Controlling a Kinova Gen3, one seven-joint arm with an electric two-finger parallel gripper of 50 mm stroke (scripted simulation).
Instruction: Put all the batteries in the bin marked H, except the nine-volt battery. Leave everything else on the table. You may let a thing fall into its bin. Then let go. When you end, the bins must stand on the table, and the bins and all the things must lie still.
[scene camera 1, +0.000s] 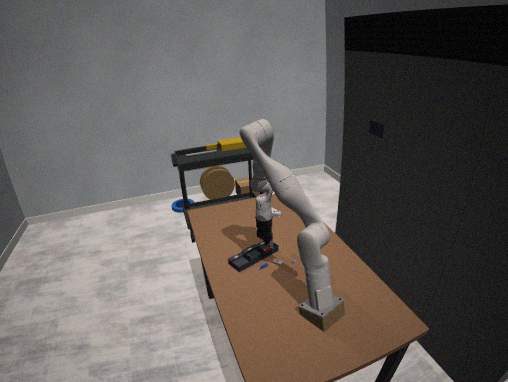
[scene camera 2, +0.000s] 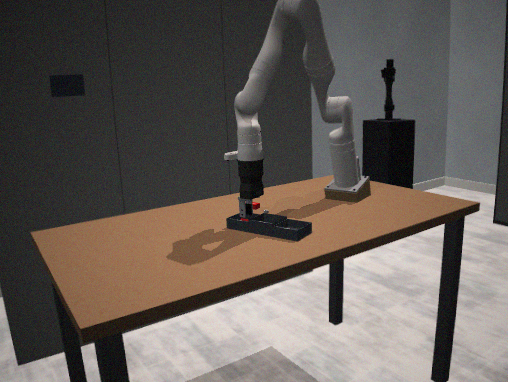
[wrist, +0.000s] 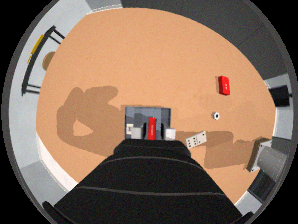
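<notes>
My gripper is in sight at (scene camera 2: 246, 215), and the wrist view has it too (wrist: 153, 128). There is also a long bin (scene camera 2: 272, 225), which I can see as well at (scene camera 1: 241, 260) and at (wrist: 134, 116).
</notes>
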